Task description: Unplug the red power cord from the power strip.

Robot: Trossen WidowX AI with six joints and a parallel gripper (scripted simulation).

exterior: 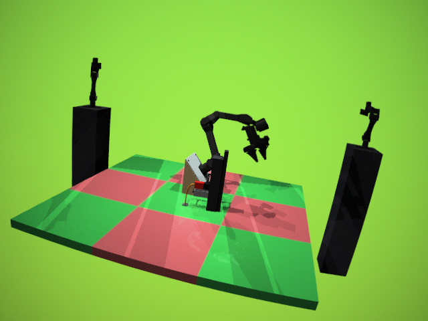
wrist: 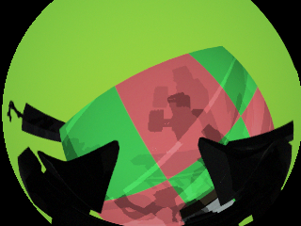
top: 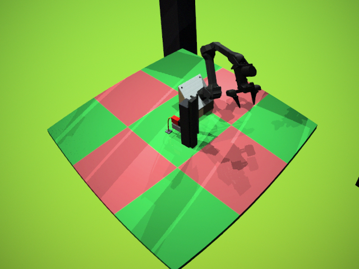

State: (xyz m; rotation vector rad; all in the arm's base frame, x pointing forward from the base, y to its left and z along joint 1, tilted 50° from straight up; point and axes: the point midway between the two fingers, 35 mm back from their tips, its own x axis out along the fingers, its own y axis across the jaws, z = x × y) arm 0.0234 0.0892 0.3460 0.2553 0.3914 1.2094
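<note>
The red plug is 28 cm to the right of my gripper tip, 22 cm ahead of it and 12 cm below it.
</note>
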